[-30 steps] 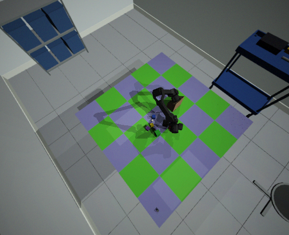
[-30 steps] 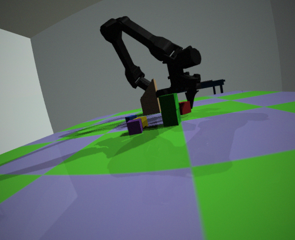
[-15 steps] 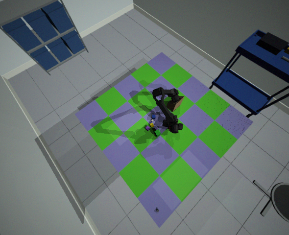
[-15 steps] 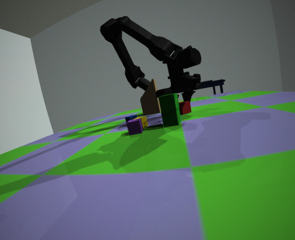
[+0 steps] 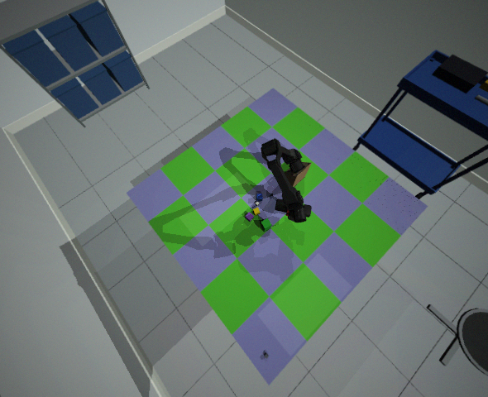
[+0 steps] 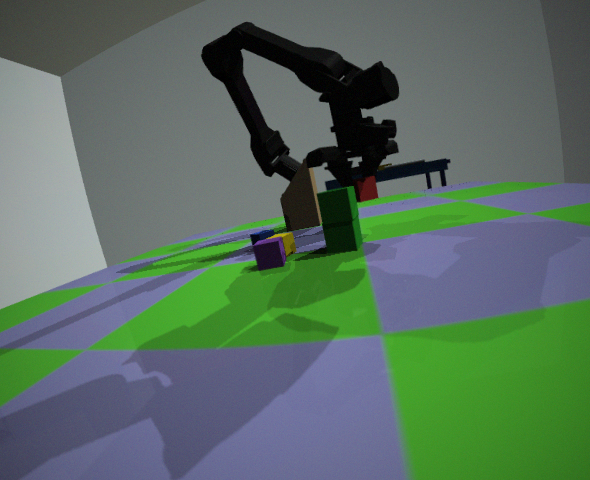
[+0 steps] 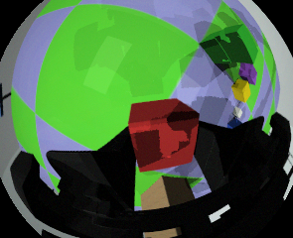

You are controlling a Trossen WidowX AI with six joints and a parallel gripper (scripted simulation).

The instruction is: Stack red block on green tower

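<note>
My gripper tip is 200 mm short of the purple block, 120 mm to the left of it and 40 mm above it.
</note>
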